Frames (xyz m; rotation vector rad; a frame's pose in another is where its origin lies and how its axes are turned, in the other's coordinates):
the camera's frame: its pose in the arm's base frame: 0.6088 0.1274 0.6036 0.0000 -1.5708 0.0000
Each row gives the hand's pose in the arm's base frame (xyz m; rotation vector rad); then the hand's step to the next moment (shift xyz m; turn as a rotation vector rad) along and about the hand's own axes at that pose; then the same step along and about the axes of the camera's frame.
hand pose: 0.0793 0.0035 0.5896 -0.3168 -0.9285 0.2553
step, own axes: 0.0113 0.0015 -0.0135 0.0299 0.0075 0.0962
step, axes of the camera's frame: 0.0003 0.0032 -0.0174 0.0731 0.0324 0.0618
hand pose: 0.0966 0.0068 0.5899 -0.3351 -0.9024 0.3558
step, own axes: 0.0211 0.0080 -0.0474 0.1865 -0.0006 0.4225
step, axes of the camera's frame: -0.0160 0.0100 -0.0490 0.3737 0.1365 0.2345
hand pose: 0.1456 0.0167 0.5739 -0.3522 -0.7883 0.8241
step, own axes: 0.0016 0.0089 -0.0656 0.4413 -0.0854 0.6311
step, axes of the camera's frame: -0.0481 0.0079 -0.0448 0.6847 0.2740 0.2376
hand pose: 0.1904 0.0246 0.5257 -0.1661 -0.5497 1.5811
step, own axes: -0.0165 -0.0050 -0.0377 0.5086 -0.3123 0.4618
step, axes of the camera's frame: -0.0343 -0.0069 -0.0223 0.6520 0.3787 -0.0319
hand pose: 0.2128 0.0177 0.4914 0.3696 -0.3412 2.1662
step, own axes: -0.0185 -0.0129 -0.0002 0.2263 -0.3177 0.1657
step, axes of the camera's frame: -0.0059 -0.0061 -0.0209 0.2729 0.2851 -0.1543
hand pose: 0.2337 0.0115 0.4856 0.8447 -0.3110 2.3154
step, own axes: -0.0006 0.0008 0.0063 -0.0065 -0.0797 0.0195
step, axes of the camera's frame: 0.0044 -0.0035 -0.0029 0.0108 0.0495 -0.0648
